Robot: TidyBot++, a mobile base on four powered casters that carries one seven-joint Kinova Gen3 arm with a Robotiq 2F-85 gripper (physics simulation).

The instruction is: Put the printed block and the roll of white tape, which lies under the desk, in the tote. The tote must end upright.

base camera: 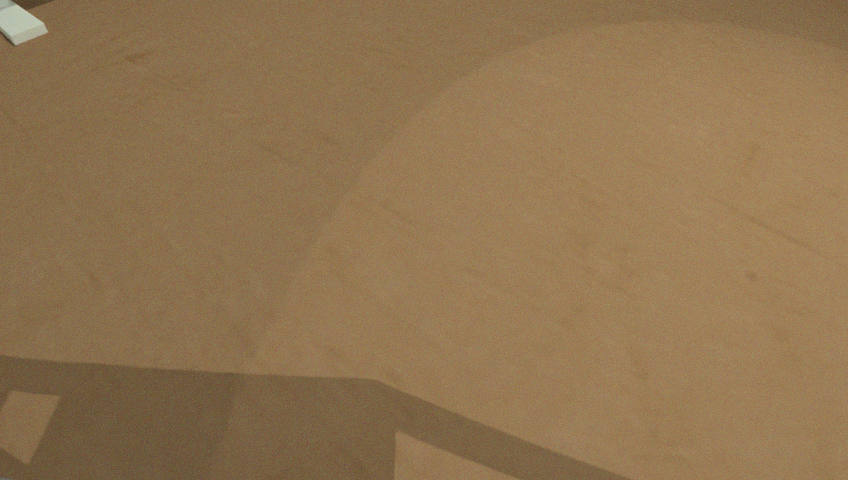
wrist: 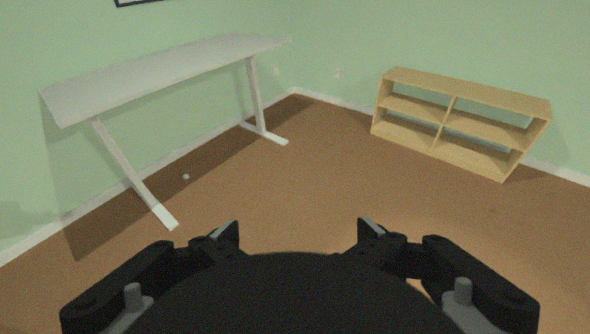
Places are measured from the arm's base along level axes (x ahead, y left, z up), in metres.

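Where they show: gripper, fingertip midpoint: [wrist: 297, 232].
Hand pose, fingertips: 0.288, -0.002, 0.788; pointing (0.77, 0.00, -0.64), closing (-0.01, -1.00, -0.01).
After its pixels a point has its place, as x, y, z.
A small white roll of tape [wrist: 186, 176] @(1.584, 1.007, -0.373) lies on the floor under the white desk [wrist: 150, 75] @(1.451, 0.824, 0.553), between its two legs and near the wall, in the left of the wrist view. My gripper [wrist: 297, 232] @(0.288, -0.002, 0.788) is open and empty; its fingers stand wide apart at the bottom of the wrist view, far from the tape. The tote and the printed block do not show in either view.
The desk's near foot [wrist: 165, 217] [base camera: 22, 23] lies on the floor at the left. Its far foot [wrist: 276, 138] is deeper in. A wooden shelf unit [wrist: 465, 92] @(1.779, -1.316, 0.213) stands by the wall at the right. My shadow falls across the floor in the base view.
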